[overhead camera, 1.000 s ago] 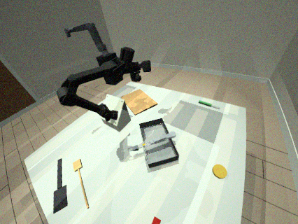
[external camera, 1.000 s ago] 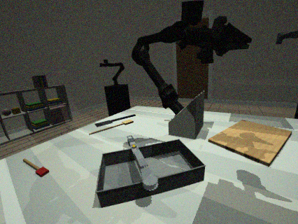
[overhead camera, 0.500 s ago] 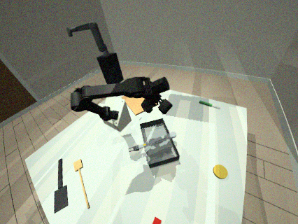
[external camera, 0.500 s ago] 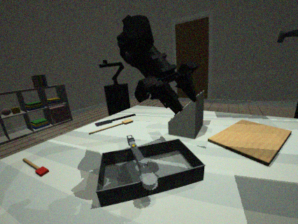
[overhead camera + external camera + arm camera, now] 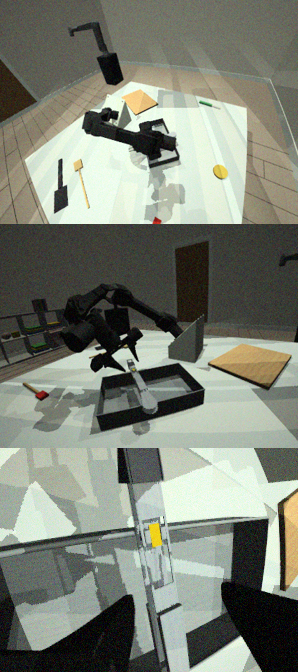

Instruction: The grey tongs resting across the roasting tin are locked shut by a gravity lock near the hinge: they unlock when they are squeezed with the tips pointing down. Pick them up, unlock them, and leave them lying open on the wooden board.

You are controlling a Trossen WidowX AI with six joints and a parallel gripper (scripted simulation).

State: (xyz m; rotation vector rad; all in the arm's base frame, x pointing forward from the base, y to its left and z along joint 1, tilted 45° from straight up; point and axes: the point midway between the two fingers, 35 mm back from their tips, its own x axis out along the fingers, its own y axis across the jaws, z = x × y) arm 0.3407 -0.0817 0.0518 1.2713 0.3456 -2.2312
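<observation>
Right now the yellow lock piece is 3 cm behind my gripper tip, 2 cm to the right of it and 3 cm below it. Also, from my gripper tip: black spatula: 38 cm behind, 44 cm to the right, 10 cm below; then grey roasting tin: 1 cm ahead, 6 cm to the left, 7 cm below; then wooden board: 36 cm behind, 42 cm to the left, 9 cm below.
</observation>
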